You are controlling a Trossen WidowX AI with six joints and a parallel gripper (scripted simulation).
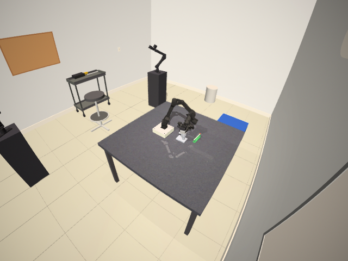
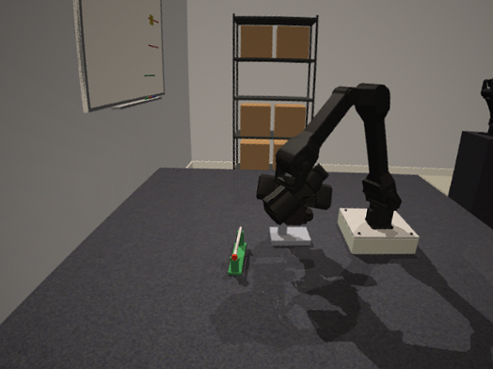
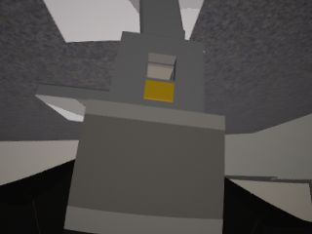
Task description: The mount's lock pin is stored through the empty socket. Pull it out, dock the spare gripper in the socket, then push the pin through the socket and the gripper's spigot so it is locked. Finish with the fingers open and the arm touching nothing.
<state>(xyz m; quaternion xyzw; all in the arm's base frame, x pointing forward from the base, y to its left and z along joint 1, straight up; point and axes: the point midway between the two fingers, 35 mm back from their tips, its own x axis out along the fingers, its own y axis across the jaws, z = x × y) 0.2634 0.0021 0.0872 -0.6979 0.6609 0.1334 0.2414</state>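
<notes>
Now: the spare gripper 1 cm to the left of my gripper tip. The rest, counted from my gripper tip: grey mount: 7 cm below, 2 cm to the left; then green cradle: 13 cm ahead, 12 cm to the left, 10 cm below.
</notes>
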